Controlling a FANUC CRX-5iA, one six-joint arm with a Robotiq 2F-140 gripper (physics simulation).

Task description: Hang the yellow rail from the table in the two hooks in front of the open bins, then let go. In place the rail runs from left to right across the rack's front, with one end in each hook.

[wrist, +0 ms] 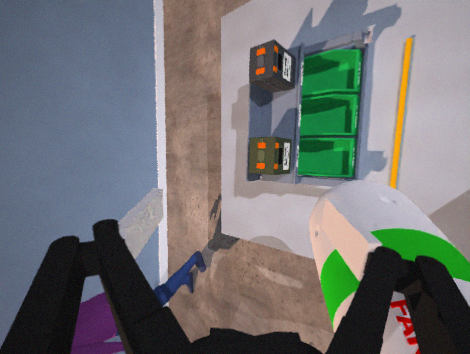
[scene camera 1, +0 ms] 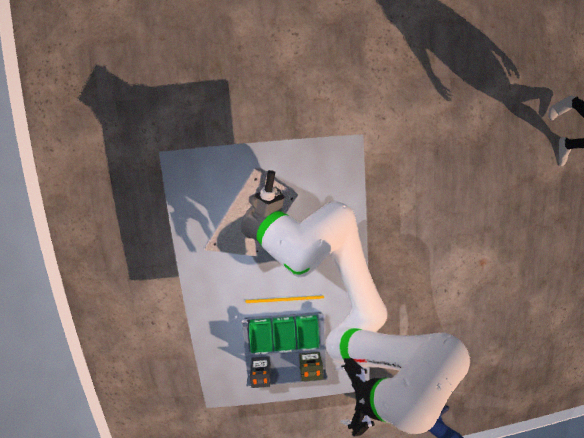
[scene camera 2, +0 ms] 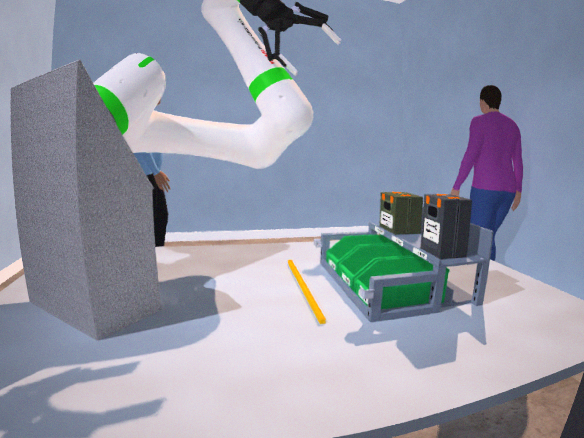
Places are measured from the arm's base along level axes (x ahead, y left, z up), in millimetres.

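Pixels of known places: gripper, fingertip midpoint: (wrist: 243,207) (scene camera 1: 341,394) (scene camera 2: 318,57); arm's base at its link origin: (scene camera 1: 259,217) (scene camera 2: 77,137).
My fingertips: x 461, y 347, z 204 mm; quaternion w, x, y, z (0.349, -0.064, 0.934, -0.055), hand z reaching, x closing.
Ahead of a thing's pixels: the offset from my fingertips to its middle. "spot": to the spot under its first point. Level surfaces: height alone.
The yellow rail @(162 mm right, 26 mm back, 543 mm down) (scene camera 1: 285,299) (scene camera 2: 306,291) (wrist: 401,115) lies flat on the table, apart from the rack (scene camera 2: 373,304) (wrist: 366,100) and roughly parallel to its front. In the wrist view the arm hides its lower end. Two small pale hooks stick out at the rack's front corners: the near hook @(spot: 346 mm right, 92 mm ahead, 486 mm down) (scene camera 2: 366,293) and the far hook @(spot: 27 mm left, 6 mm ahead, 492 mm down) (scene camera 2: 318,243). Both are empty. Behind them sit three open green bins @(131 mm right, 150 mm ahead, 505 mm down) (scene camera 1: 284,334) @(spot: 201 mm right, 138 mm ahead, 469 mm down) (scene camera 2: 380,260) (wrist: 330,115). My gripper (scene camera 1: 345,395) (scene camera 2: 312,50) (wrist: 243,207) is open and empty, high up and well away from the rail, beside the rack.
A dark grey box @(222 mm right, 272 mm ahead, 385 mm down) (scene camera 1: 260,372) (scene camera 2: 446,227) (wrist: 270,65) and an olive box @(3 mm left, 219 mm ahead, 398 mm down) (scene camera 1: 311,366) (scene camera 2: 401,212) (wrist: 270,156) stand on the rack's rear shelf. The grey pedestal (scene camera 2: 80,200) stands on the table @(548 mm down) (scene camera 1: 200,350) behind the rail. A person in purple (scene camera 2: 496,150) stands beyond the table.
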